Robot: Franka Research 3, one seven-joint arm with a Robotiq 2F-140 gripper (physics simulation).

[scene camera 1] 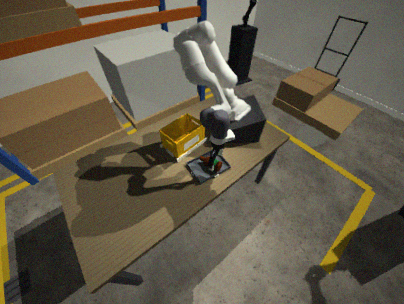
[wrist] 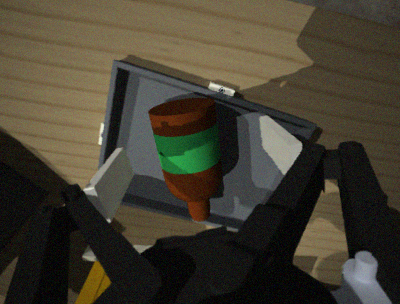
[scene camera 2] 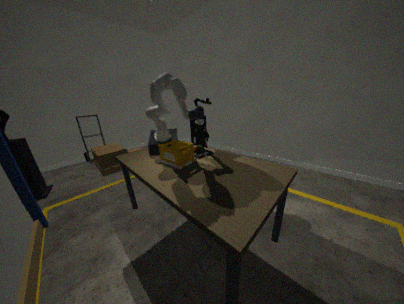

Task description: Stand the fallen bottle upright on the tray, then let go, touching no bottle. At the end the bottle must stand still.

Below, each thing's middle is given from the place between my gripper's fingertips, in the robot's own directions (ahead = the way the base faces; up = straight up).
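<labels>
Position of the bottle [wrist: 185, 131], counted from my hand: 50 mm below, 40 mm to the right, 10 mm ahead.
</labels>
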